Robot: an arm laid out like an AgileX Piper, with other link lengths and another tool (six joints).
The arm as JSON. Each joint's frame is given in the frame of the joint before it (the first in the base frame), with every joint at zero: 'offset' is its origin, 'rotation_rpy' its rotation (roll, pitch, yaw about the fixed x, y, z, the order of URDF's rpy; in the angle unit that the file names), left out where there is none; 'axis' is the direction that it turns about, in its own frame. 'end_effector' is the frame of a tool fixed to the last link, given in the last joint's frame.
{
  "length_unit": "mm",
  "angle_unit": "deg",
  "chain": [
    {
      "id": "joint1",
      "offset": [
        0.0,
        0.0,
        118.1
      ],
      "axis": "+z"
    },
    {
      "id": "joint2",
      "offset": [
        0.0,
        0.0,
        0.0
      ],
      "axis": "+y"
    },
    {
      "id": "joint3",
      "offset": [
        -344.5,
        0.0,
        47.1
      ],
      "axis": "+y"
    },
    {
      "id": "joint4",
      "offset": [
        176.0,
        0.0,
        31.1
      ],
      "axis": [
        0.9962,
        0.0,
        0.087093
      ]
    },
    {
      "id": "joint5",
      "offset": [
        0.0,
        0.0,
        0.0
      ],
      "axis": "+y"
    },
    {
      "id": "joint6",
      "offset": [
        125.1,
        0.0,
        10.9
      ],
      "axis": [
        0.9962,
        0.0,
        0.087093
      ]
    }
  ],
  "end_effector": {
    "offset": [
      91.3,
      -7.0,
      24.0
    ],
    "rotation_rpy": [
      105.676,
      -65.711,
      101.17
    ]
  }
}
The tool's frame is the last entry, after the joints.
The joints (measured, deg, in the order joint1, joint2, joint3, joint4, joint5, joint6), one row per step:
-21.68 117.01 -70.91 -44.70 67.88 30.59
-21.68 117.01 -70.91 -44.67 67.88 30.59
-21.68 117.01 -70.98 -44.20 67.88 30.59
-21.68 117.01 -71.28 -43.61 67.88 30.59
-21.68 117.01 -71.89 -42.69 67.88 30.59
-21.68 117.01 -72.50 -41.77 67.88 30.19
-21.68 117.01 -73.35 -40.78 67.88 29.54
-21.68 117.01 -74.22 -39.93 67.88 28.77
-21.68 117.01 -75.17 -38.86 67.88 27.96
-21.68 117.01 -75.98 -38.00 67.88 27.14
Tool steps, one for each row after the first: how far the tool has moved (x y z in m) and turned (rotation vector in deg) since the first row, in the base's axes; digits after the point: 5 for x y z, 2 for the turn. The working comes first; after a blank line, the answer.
Tool pose at each row, in the base's axes (x y z in m, rotation vector in deg; the steps are taken from these numbers as rounded here):
0.24727 -0.25953 0.13916 168.91 -13.25 -31.08
0.24725 -0.25945 0.13910 168.94 -13.28 -31.07
0.24720 -0.25827 0.13833 169.31 -13.70 -30.91
0.24807 -0.25713 0.13784 169.77 -14.26 -30.39
0.25009 -0.25560 0.13742 170.47 -15.15 -29.37
0.25225 -0.25400 0.13694 171.24 -15.53 -28.65
0.25552 -0.25256 0.13687 172.10 -15.66 -27.74
0.25904 -0.25152 0.13714 172.87 -15.50 -26.90
0.26288 -0.24996 0.13724 173.81 -15.45 -25.90
0.26626 -0.24875 0.13745 174.60 -15.16 -25.14

-0.00002 0.00008 -0.00006 0.03 -0.01 -0.02
-0.00007 0.00126 -0.00083 0.33 -0.21 -0.33
0.00080 0.00240 -0.00132 0.63 -0.65 -0.72
0.00282 0.00393 -0.00174 1.06 -1.47 -1.31
0.00498 0.00553 -0.00222 1.64 -2.09 -1.59
0.00825 0.00697 -0.00229 2.28 -2.82 -1.71
0.01177 0.00801 -0.00202 2.87 -3.48 -1.64
0.01561 0.00957 -0.00192 3.59 -4.27 -1.64
0.01899 0.01078 -0.00171 4.23 -4.86 -1.49

